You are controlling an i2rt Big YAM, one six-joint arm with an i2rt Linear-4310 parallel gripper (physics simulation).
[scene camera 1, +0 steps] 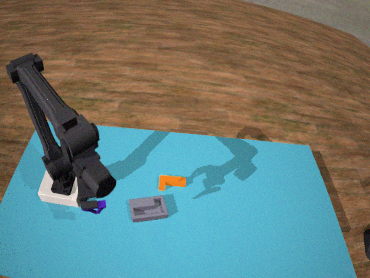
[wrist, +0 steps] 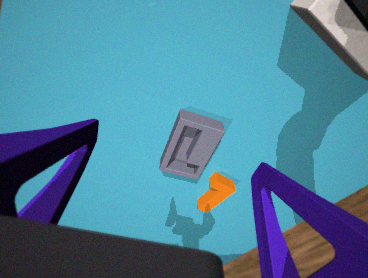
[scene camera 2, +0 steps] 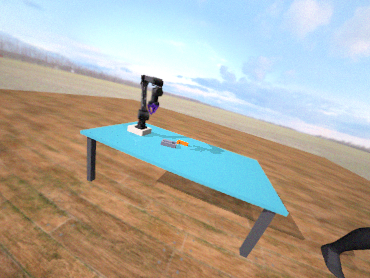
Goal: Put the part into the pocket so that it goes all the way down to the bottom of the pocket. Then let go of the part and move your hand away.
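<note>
An orange L-shaped part lies flat on the blue table, beside a grey block and apart from it. The block has an L-shaped pocket in its top, and the pocket is empty. My gripper is wide open, with purple fingers and nothing between them. It hangs high above the table, near the arm's base. In the wrist view the block and the part show far below, between the fingers. In scene camera 1 the fingers are partly hidden by the wrist.
The arm's white base stands at one end of the blue table. Shadows of the arm fall across the table near the part. A dark leg shows beyond the table in scene camera 2.
</note>
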